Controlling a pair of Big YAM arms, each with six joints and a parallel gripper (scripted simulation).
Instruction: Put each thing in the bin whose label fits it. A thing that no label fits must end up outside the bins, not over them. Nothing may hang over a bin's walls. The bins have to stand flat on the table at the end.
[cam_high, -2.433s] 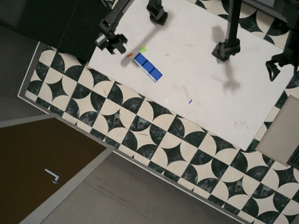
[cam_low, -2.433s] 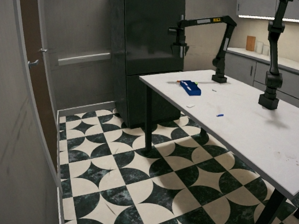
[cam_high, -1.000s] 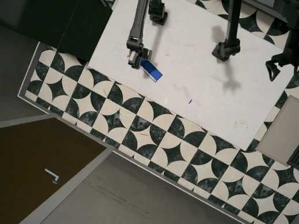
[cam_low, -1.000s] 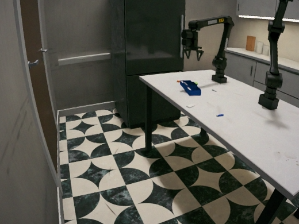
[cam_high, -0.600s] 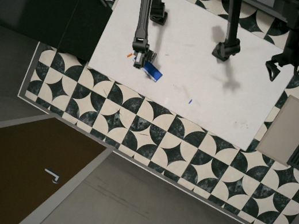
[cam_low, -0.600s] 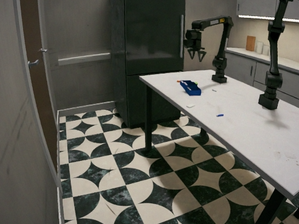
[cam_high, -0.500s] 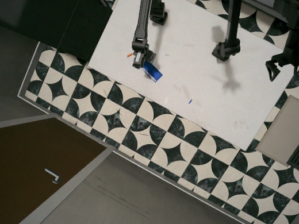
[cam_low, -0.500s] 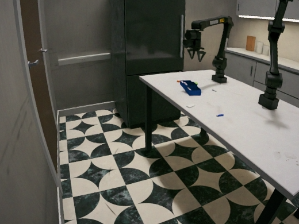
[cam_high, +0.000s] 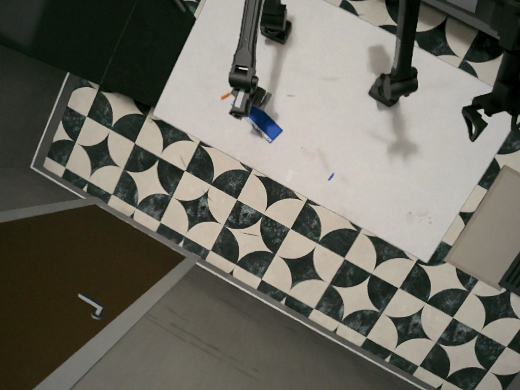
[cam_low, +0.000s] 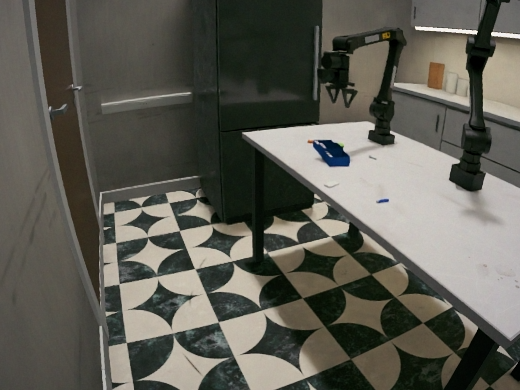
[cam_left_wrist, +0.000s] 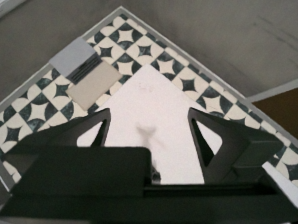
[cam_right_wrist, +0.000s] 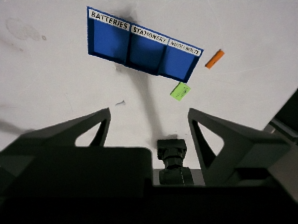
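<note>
The tiny grey piece lies 120 mm behind my right hand, 90 mm to the left of it and 210 mm below it. The rest, counted from my right hand: orange cylinder (30 mm ahead, 170 mm to the right, 210 mm below); white piece (190 mm ahead, 280 mm to the left, 220 mm below); green piece (70 mm behind, 100 mm to the right, 220 mm below).
</note>
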